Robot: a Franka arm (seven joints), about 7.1 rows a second.
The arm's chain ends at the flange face. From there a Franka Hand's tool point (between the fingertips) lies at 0.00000 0.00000 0.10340 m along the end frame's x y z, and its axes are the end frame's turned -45 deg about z.
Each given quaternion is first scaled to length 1.
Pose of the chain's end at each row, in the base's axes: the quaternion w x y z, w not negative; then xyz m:
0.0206 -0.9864 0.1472 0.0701 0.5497 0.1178 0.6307
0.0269 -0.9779 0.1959 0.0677 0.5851 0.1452 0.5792
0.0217 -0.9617 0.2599 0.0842 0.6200 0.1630 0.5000
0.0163 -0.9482 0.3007 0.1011 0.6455 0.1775 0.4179
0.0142 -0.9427 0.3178 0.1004 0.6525 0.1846 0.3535
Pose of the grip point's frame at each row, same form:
0.0459 -0.9677 -0.2415 0.0569 0.5360 0.1241 0.5284
0.0508 -0.9784 -0.1932 0.0523 0.5725 0.1534 0.4769
0.0523 -0.9880 -0.1279 0.0695 0.6044 0.1718 0.3982
0.0537 -0.9911 -0.0851 0.0872 0.6267 0.1870 0.3167
0.0515 -0.9926 -0.0671 0.0873 0.6339 0.1940 0.2522

